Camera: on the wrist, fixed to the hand. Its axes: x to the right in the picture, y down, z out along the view.
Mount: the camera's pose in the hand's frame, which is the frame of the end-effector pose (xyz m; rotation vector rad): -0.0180 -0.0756 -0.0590 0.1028 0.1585 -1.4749
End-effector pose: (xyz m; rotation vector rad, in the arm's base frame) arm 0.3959 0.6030 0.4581 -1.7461 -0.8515 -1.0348
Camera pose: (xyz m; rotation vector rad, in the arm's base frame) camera 0.3064 0.5728 0.4824 -0.6982 -2.1028 -1.9031
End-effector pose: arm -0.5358 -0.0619 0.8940 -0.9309 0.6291 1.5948
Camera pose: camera -0.4475 -0.1020 0.8830 -1.0317 0.0072 0.1690
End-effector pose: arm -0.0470 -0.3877 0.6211 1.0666 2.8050 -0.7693
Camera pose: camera -0.0735 -0.4197 0.7094 0.9218 -2.4388 0.5906
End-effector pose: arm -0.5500 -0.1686 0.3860 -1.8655 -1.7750 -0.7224
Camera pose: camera -0.6294 -0.2163 0.4168 -0.1089 -2.7838 -1.1045
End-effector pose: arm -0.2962 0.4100 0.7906 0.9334 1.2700 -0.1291
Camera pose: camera -0.3892 0.3931 0.7665 -0.0936 1.8815 -1.2829
